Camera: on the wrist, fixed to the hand. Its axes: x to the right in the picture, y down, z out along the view.
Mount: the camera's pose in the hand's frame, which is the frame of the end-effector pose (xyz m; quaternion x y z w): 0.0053 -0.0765 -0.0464 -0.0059 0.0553 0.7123 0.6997
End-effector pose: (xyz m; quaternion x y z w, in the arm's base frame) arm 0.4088 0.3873 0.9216 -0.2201 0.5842 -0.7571 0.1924
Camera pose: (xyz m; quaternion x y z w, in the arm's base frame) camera 0.3759 0.4401 0.9861 0.3029 0.5806 -0.4014 0.6403
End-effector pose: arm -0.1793 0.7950 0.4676 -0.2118 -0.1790 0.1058 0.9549
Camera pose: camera -0.1469 0.7115 0.4638 -0.2872 0.0778 0.7414 0.6014
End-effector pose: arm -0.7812 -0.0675 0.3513 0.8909 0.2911 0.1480 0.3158
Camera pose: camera -0.8303 0.0061 0.3372 0.8206 -0.4143 0.3795 0.1047
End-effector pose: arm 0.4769 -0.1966 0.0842 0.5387 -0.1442 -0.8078 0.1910
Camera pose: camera 0.5063 -0.1326 0.0288 0.3178 -0.4693 -0.4002 0.7202
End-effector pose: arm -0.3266 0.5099 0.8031 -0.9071 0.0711 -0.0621 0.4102
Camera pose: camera -0.3234 0.5248 0.8914 -0.5830 0.7189 0.1990 0.3220
